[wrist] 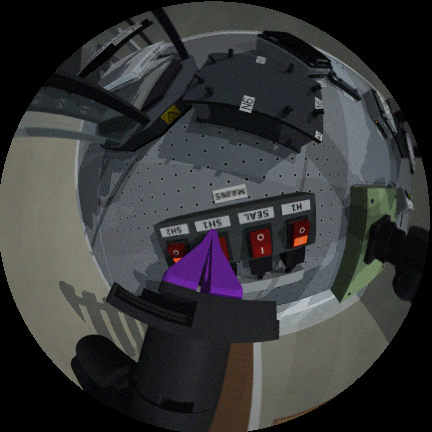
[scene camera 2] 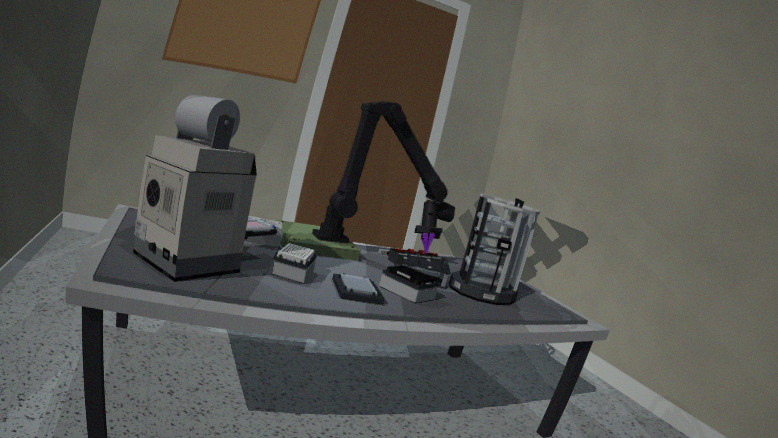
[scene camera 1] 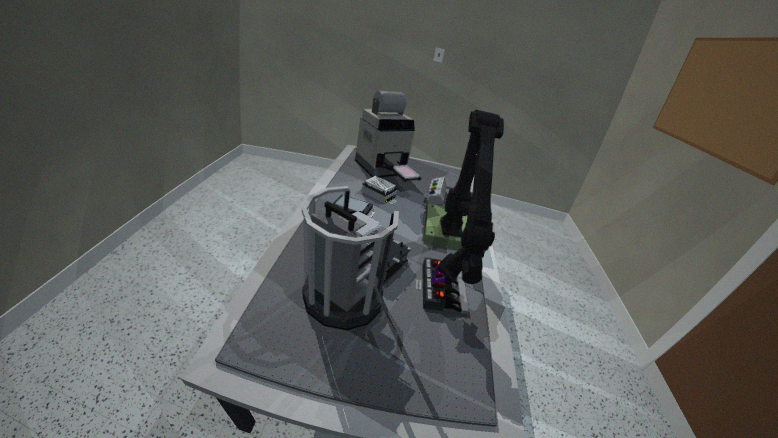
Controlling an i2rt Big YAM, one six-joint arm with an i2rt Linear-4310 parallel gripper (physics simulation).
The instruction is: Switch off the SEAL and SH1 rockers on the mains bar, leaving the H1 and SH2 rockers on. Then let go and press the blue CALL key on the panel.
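Seen in the pictures: gripper, fingertip midpoint: (wrist: 211, 232) (scene camera 2: 425, 254) (scene camera 1: 432, 281); arm's base, origin of the base link: (wrist: 376, 236) (scene camera 2: 330, 238) (scene camera 1: 450, 228).
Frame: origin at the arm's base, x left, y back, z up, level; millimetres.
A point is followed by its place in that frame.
Observation:
The dark mains bar (scene camera 1: 433, 304) {x 434, y -97, z -14 mm} (scene camera 2: 419, 262) (wrist: 234, 223) {x 329, y -107, z 0 mm} has four labelled rockers. In the wrist view, the H1 rocker (wrist: 300, 233) {x 255, y -82, z 10 mm} and the SH2 rocker (wrist: 176, 252) {x 403, y -88, z 12 mm} show orange light. The SEAL rocker (wrist: 260, 242) {x 304, y -83, z 10 mm} is unlit. The SH1 rocker (wrist: 223, 247) {x 345, y -85, z 9 mm} is partly hidden behind the purple fingers; its visible part is red without orange light. My gripper (scene camera 1: 435, 280) {x 354, y -105, z 9 mm} (scene camera 2: 426, 252) {x 354, y -105, z 9 mm} (wrist: 211, 232) {x 354, y -105, z 9 mm} is shut and empty, its tips at the SH1 rocker; contact is unclear. The small light panel (scene camera 1: 439, 194) {x -214, y -45, z 40 mm} with the blue CALL key (scene camera 1: 432, 191) {x -252, y -75, z 29 mm} stands beyond the green arm base.
The green base (scene camera 1: 435, 225) {x -2, y -69, z -2 mm} (scene camera 2: 304, 233) {x -95, y 21, z -1 mm} (wrist: 370, 220) {x 57, y -51, z -1 mm} lies between bar and panel. A tall round rack (scene camera 1: 328, 272) {x 555, y -411, z 177 mm} (scene camera 2: 517, 255) {x 445, y -498, z 134 mm} and a dark platform labelled N6 (wrist: 250, 82) {x 268, y -265, z 20 mm} stand across from the bar. A large machine (scene camera 1: 375, 141) {x -447, y -400, z 164 mm} (scene camera 2: 217, 223) {x -518, y -447, z 105 mm} stands at the table's far end.

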